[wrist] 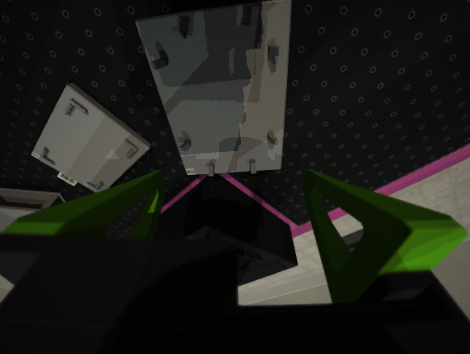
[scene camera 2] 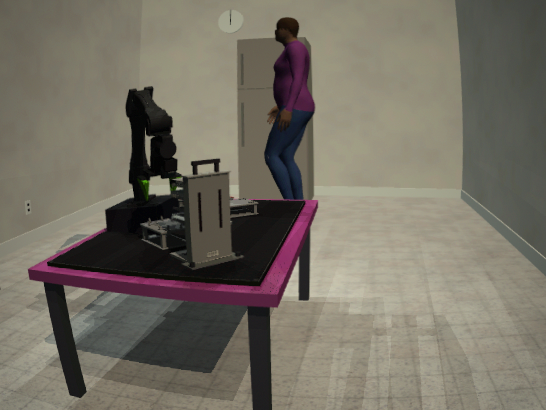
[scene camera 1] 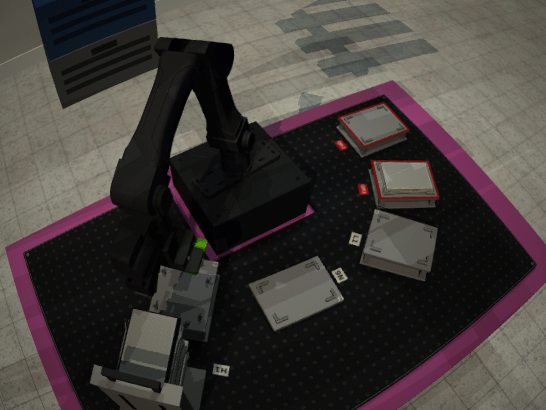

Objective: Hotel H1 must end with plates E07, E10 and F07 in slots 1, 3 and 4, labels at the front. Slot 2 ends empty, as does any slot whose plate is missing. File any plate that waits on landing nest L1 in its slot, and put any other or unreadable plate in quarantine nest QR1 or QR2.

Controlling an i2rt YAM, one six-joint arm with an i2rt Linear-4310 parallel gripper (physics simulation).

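Places are measured from the arm's base along level axes (x ahead, y right, z down), in centimetres.
Pixels of known places: gripper, fingertip midpoint: (wrist: 234, 177) (scene camera 2: 159, 198) (scene camera 1: 172, 264); arm's base, origin of the base link: (scene camera 2: 142, 201) (scene camera 1: 236, 169).
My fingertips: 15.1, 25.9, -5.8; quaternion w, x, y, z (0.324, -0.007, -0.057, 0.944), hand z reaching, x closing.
Ahead of a thing's pixels: the offset from my fingertips to its top centre, as dx, dy, dz.
My gripper (scene camera 2: 160, 194) (wrist: 234, 177) is open with nothing between its fingers, high above the table near the pegged nest. In scene camera 1 the arm hides most of it. Hotel H1 (scene camera 2: 210, 215) stands at the near end; scene camera 1 shows a light-topped plate @[+14.4, +13.6, -8.0] (scene camera 1: 150, 337) at its top level. Its lower slots are hard to see and no plate label is readable. Landing nest L1 @[+19.8, -45.4, +9.5] (scene camera 1: 400, 241) bears no plate. A light plate @[+8.0, -59.8, +9.7] (scene camera 1: 405, 176) lies on the nearer red-rimmed quarantine nest @[+8.0, -59.8, +10.5] (scene camera 1: 379, 195). The farther red-rimmed nest @[-10.2, -67.3, +10.5] (scene camera 1: 374, 124) bears no plate.
The pegged nest @[+1.3, -0.1, +7.5] (scene camera 1: 187, 300) (wrist: 215, 117) stands between hotel and arm base, without a plate. Flat nest N6 @[+13.3, -20.2, +13.3] (scene camera 1: 295, 295) (wrist: 90, 137) lies beside it, without a plate. The black arm base (scene camera 1: 250, 195) stands behind. A person (scene camera 2: 295, 80) stands beyond the table.
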